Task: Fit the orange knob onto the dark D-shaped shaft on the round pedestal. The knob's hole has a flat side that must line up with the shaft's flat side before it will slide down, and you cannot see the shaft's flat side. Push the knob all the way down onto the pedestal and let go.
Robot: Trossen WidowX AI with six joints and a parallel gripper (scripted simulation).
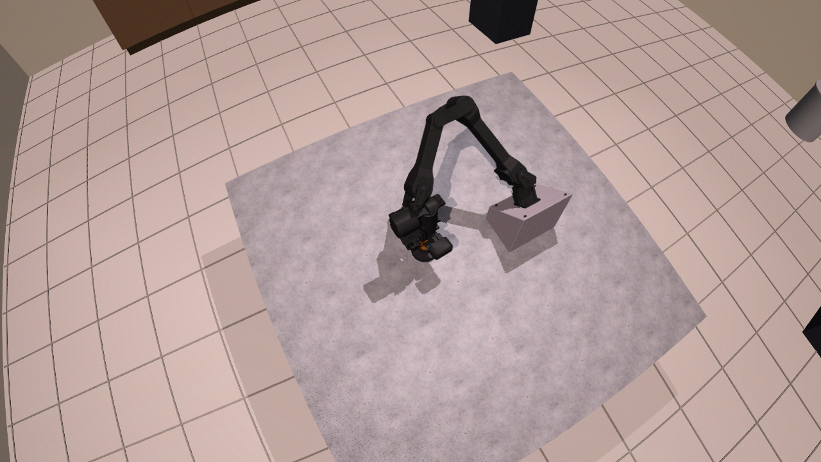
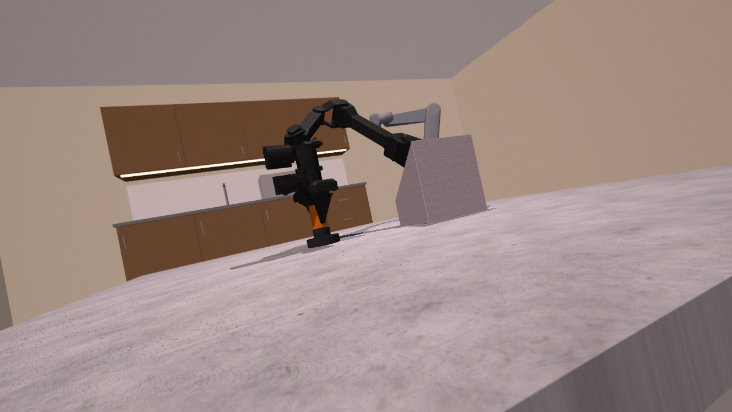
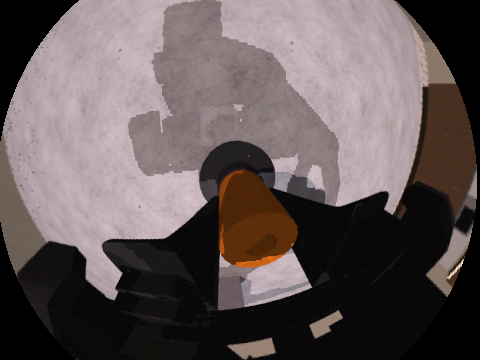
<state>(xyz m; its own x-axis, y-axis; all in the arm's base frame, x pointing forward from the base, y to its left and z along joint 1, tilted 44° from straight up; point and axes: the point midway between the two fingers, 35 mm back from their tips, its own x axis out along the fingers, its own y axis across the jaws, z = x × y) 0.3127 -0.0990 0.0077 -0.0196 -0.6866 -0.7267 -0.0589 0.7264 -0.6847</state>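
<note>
My gripper tip is 20 mm below the orange knob. Also, from my gripper tip: dark round pedestal 20 mm below.
</note>
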